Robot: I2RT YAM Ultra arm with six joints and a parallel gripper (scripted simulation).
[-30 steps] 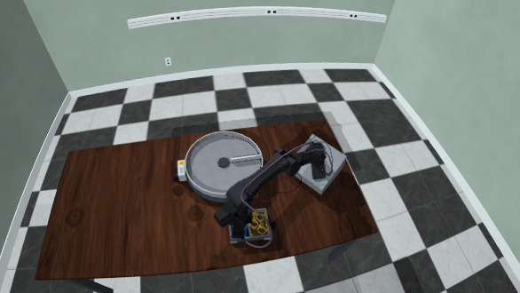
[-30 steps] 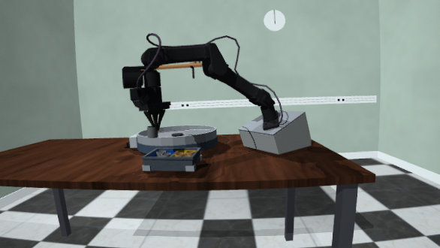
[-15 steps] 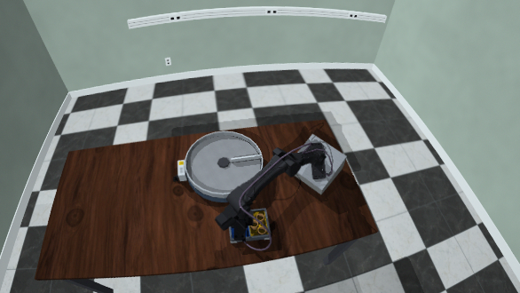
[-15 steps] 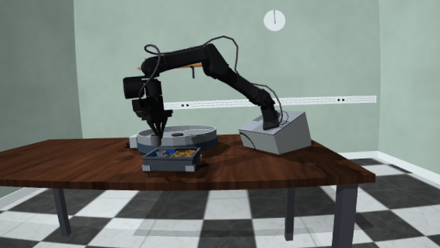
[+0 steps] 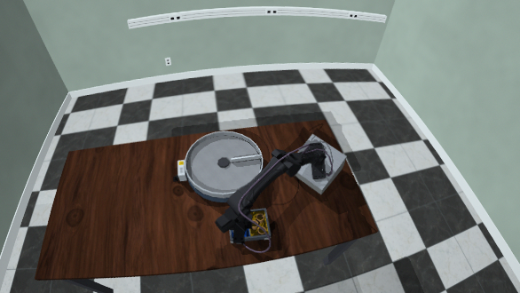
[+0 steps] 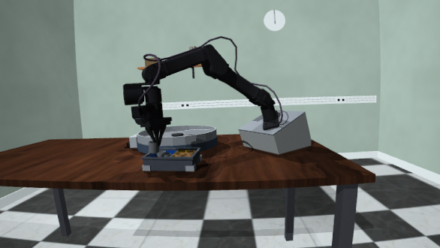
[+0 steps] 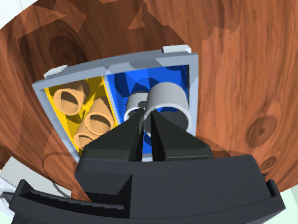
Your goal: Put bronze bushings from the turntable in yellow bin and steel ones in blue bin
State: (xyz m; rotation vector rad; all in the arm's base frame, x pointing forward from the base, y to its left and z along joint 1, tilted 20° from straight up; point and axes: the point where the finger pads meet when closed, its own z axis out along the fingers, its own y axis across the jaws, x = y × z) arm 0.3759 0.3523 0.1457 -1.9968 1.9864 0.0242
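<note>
The blue bin lies 80 mm below my hand, 40 mm to the right of it and 10 mm ahead of it. From my hand the other things lie so: grey turntable: 390 mm to the right, 120 mm ahead, 40 mm below; yellow bin: 80 mm below, 80 mm behind, 50 mm to the right; bin tray: 70 mm below, 40 mm to the right, 30 mm behind.
</note>
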